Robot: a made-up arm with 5 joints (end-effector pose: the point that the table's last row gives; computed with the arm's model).
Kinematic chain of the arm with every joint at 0, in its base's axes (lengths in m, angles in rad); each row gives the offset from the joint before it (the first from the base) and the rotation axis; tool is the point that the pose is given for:
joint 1: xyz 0 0 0.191 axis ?
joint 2: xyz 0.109 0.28 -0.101 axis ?
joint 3: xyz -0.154 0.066 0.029 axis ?
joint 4: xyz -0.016 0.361 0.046 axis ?
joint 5: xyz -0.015 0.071 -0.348 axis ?
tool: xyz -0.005 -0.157 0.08
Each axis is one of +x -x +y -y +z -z.
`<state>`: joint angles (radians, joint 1 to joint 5).
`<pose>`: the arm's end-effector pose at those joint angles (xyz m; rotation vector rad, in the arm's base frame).
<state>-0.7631 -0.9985 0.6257 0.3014 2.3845</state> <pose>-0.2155 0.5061 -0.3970 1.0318 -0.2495 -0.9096</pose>
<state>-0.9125 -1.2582 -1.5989 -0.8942 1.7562</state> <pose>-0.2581 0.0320 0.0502 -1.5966 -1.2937 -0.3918</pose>
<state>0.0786 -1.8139 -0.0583 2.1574 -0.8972</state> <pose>-0.5165 0.0653 0.3232 2.3548 1.1955 1.2482</pose>
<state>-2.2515 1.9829 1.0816 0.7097 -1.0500</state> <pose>-0.3548 0.0061 0.7226 -0.0561 -2.6165 -1.5435</pose>
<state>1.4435 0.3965 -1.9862 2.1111 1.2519</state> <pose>0.0688 0.8314 -0.2613 0.5959 -0.4491 1.5776</pose>
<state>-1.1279 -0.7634 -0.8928 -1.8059 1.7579</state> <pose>-0.1455 0.1994 0.0603 -1.1380 -2.3325 -0.6176</pose>
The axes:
joint 1: +y
joint 2: -z
joint 3: -y
joint 4: +x
joint 5: -z

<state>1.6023 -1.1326 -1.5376 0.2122 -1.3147</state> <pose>-0.1825 0.1698 0.7020 -1.5106 -1.8808 -0.9440</pose>
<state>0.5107 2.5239 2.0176 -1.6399 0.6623</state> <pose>0.2025 0.2630 -0.1975 1.7667 0.4397 0.3772</pose>
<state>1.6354 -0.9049 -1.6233 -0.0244 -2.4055</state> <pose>-0.0989 0.3513 0.8023 -2.0739 -0.7910 -0.2789</pose>
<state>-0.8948 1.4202 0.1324 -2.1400 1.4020</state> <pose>0.1029 0.6607 0.4004 -1.8167 -0.0927 -2.5448</pose>
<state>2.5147 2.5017 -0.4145 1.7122 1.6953</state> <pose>-0.4832 -0.1137 -0.3642 -0.7047 -1.5110 -2.6227</pose>
